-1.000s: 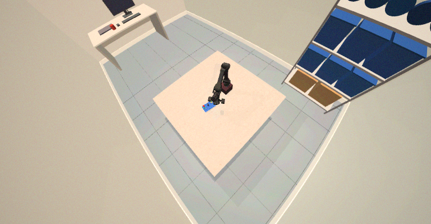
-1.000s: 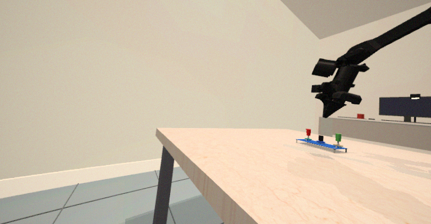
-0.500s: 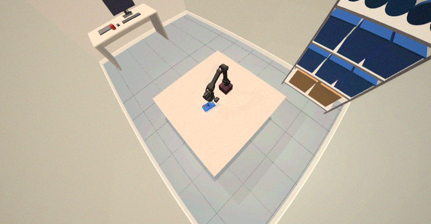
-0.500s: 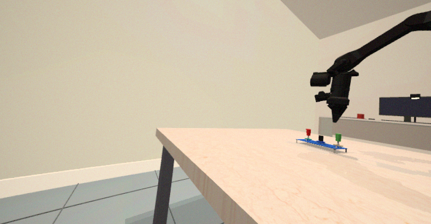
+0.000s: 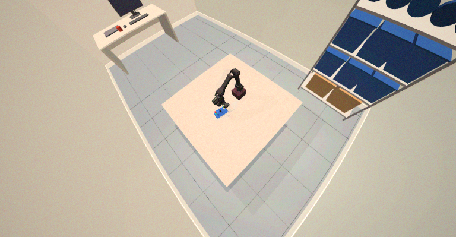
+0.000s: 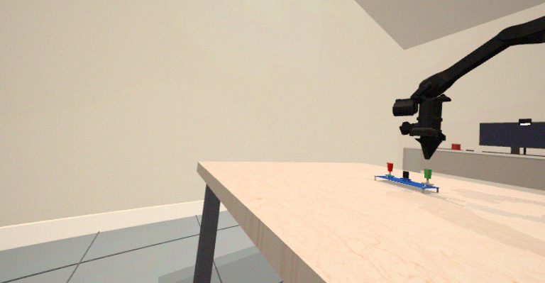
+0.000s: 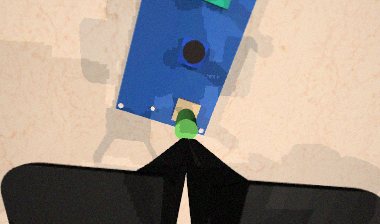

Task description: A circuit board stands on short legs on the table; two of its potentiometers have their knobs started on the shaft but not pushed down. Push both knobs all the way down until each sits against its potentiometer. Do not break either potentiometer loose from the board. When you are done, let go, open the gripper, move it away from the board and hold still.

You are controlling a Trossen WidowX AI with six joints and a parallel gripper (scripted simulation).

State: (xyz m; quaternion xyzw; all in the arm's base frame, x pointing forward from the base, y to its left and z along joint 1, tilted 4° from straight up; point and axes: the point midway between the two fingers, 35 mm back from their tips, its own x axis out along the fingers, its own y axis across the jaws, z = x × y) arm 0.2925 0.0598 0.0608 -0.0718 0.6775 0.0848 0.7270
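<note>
My gripper tip is now 50 mm above the green knob. Round my gripper tip: red knob (110 mm ahead, 50 mm below, 10 mm to the left).
</note>
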